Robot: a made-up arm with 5 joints.
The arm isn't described. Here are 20 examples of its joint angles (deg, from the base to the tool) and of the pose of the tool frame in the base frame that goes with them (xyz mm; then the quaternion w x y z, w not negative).
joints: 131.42 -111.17 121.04 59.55 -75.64
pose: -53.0 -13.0 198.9 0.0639 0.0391 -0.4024 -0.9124
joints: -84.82 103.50 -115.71 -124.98 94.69
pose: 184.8 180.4 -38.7 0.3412 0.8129 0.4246 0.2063
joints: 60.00 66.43 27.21 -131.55 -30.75
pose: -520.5 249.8 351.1 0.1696 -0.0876 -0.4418 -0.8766
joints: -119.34 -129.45 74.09 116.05 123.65
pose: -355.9 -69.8 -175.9 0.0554 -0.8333 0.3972 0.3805
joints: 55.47 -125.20 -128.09 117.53 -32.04
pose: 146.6 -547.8 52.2 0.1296 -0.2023 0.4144 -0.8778
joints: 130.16 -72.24 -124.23 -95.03 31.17
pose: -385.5 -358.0 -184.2 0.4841 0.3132 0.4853 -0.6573
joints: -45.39 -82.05 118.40 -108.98 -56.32
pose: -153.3 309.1 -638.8 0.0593 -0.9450 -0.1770 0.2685
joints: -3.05 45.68 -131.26 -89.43 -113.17
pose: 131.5 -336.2 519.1 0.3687 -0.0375 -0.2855 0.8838
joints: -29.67 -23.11 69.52 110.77 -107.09
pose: -56.6 235.7 -403.6 0.6531 -0.7196 -0.0102 0.2356
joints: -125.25 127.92 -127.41 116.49 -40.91
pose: -180.7 492.3 -154.7 0.4278 -0.6028 0.5460 0.3944
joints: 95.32 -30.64 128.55 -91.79 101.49
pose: 116.1 -198.6 -246.8 0.8420 0.2565 0.3477 0.3231
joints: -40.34 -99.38 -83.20 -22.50 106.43
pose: 346.2 -361.5 -168.2 0.7708 0.6180 0.0776 0.1340
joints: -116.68 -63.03 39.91 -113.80 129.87
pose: -158.9 -56.4 -111.1 0.8562 -0.1206 -0.4889 -0.1156
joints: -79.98 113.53 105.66 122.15 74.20
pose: 182.4 -134.2 449.2 0.7085 0.3825 -0.2529 -0.5364
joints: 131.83 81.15 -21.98 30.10 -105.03
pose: -330.7 163.4 -38.8 0.2906 -0.5470 -0.6947 0.3657
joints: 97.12 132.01 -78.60 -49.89 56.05
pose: 134.2 -307.2 -171.2 0.1669 0.6997 -0.6770 0.1555
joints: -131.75 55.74 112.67 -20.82 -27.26
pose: 478.1 130.2 131.8 0.0589 0.4878 -0.4242 0.7606
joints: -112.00 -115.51 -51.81 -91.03 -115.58
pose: -23.5 -263.2 -489.4 0.3757 0.5840 -0.7150 0.0815
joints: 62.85 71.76 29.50 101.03 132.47
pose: -492.5 -212.5 290.6 0.7658 0.2493 -0.4185 0.4198
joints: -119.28 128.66 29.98 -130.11 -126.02
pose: 326.8 -54.3 635.7 0.7801 0.0951 0.0949 0.6111
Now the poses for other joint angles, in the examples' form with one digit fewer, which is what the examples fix.
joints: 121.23 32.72 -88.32 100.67 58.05
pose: -483 -119 283 0.537 0.456 -0.356 -0.614
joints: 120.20 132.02 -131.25 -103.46 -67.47
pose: 124 -509 359 0.928 0.351 0.113 0.049
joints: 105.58 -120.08 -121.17 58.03 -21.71
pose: -76 -394 112 0.587 0.371 -0.253 0.674
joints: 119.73 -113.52 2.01 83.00 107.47
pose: 244 96 -401 0.355 0.254 0.900 -0.030
